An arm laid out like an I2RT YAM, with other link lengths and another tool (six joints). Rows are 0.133 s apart.
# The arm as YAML. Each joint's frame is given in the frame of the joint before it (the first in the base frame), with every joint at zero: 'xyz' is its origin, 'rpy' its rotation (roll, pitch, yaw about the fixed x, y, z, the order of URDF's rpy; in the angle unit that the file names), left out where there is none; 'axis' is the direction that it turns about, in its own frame. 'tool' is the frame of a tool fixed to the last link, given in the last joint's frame.
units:
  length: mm
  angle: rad
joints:
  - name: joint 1
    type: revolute
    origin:
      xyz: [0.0, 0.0, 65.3]
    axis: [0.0, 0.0, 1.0]
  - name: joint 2
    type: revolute
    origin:
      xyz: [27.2, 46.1, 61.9]
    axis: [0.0, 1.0, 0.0]
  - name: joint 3
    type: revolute
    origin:
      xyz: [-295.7, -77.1, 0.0]
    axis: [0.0, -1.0, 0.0]
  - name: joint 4
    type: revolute
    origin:
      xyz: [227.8, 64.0, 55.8]
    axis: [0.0, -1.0, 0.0]
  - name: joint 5
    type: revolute
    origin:
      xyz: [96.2, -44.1, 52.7]
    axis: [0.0, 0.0, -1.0]
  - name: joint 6
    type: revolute
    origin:
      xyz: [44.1, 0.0, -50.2]
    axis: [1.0, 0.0, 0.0]
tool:
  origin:
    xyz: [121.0, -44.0, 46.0]
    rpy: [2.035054, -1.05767, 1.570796]
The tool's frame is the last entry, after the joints.
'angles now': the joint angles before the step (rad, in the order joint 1, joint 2, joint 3, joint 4, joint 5, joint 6). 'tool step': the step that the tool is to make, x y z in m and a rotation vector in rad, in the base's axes. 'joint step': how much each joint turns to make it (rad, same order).
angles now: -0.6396, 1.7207, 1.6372, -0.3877, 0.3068, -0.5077
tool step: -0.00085, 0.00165, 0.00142, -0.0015, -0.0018, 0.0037
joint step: 0.0005, -0.0068, -0.0047, 0.0007, -0.0028, -0.0016
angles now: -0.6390, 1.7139, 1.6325, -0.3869, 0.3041, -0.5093
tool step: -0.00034, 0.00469, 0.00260, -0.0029, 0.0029, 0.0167
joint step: 0.0023, -0.0136, -0.0063, -0.0047, -0.0111, -0.0106
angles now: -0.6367, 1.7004, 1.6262, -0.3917, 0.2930, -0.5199
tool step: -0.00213, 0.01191, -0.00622, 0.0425, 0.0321, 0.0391
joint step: 0.0041, -0.0232, 0.0056, -0.0790, -0.0380, -0.0032
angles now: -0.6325, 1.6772, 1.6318, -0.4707, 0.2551, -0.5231
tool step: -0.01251, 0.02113, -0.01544, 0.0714, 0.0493, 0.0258
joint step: 0.0128, -0.0549, -0.0308, -0.1102, -0.0264, 0.0182
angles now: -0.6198, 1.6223, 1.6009, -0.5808, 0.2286, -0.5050
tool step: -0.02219, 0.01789, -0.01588, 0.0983, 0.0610, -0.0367
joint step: 0.0164, -0.0377, 0.0190, -0.1796, 0.0138, 0.0704
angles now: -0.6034, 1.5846, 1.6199, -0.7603, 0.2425, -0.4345
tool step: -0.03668, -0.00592, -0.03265, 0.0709, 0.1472, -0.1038
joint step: -0.0268, 0.0130, 0.0184, -0.1771, 0.0728, 0.0385
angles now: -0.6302, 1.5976, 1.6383, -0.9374, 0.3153, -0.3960
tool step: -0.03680, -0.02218, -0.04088, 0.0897, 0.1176, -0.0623
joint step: -0.0974, 0.0388, -0.0179, -0.0813, -0.0166, -0.0326
